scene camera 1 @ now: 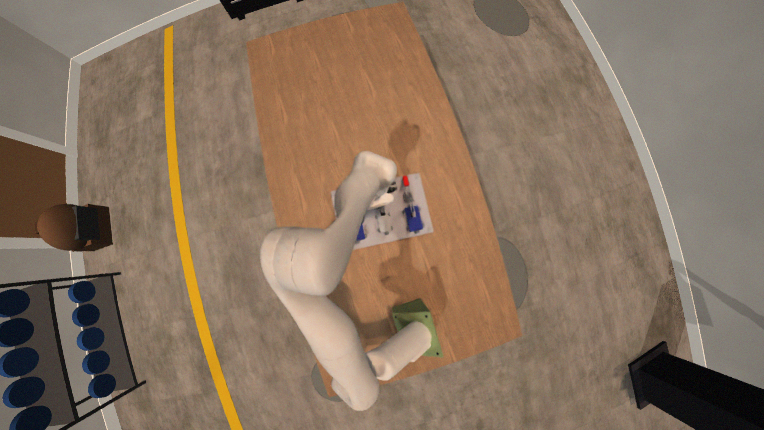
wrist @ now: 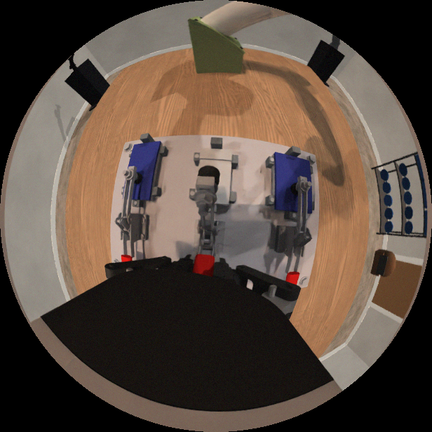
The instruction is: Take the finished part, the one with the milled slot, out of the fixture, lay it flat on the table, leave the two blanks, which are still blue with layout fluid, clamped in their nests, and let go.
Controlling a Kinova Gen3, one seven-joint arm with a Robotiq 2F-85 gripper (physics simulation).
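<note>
There is a finished part (wrist: 219, 158) that I can see. I also see a blue blank (wrist: 144, 156) and another blue blank (wrist: 286, 168), and my own gripper (wrist: 205, 260) is visible as well.
</note>
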